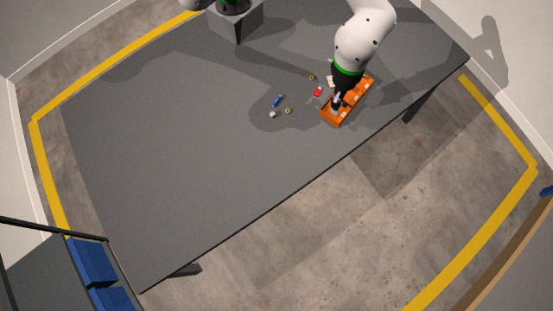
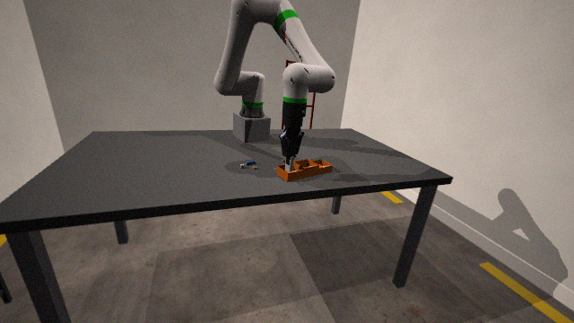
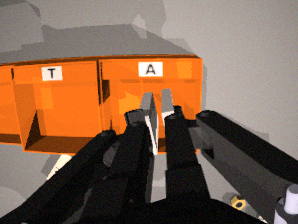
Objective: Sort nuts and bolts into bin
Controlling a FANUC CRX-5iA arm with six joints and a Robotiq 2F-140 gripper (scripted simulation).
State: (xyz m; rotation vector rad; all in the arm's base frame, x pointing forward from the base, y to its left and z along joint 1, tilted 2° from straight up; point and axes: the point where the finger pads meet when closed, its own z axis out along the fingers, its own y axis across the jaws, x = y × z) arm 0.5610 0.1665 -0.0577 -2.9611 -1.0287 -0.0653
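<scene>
My gripper is now 80 mm to the right of the orange three-compartment bin, 40 mm past it and 40 mm above it. Round my hand: red usb stick: 110 mm behind, 60 mm below, 10 mm to the right; then blue cylinder: 160 mm to the right, 130 mm behind, 50 mm below; then white domino: 130 mm behind, 60 mm to the left, 50 mm below.
</scene>
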